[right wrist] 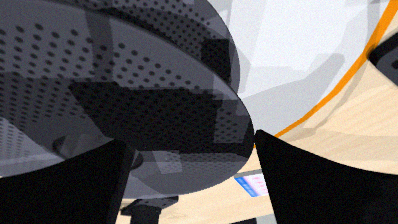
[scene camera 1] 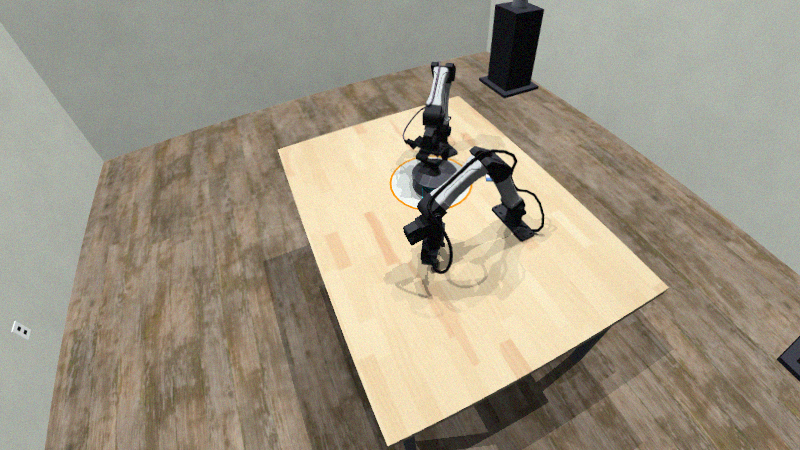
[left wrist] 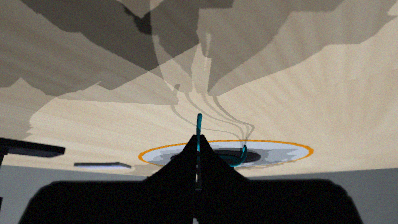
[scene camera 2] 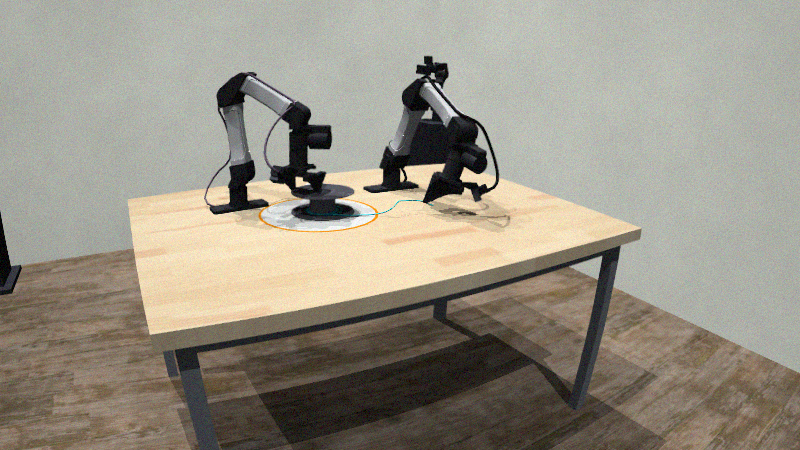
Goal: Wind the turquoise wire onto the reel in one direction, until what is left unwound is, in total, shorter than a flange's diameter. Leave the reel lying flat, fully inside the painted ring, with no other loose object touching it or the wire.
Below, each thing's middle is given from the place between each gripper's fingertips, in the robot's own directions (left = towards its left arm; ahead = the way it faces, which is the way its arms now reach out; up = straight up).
Right now my right hand is 5 cm short of the dark reel [scene camera 2: 324,202], 3 cm to the right of it and 2 cm above it.
Right now my left hand [scene camera 2: 424,202] is 28 cm to the left of the dark reel and 15 cm past it.
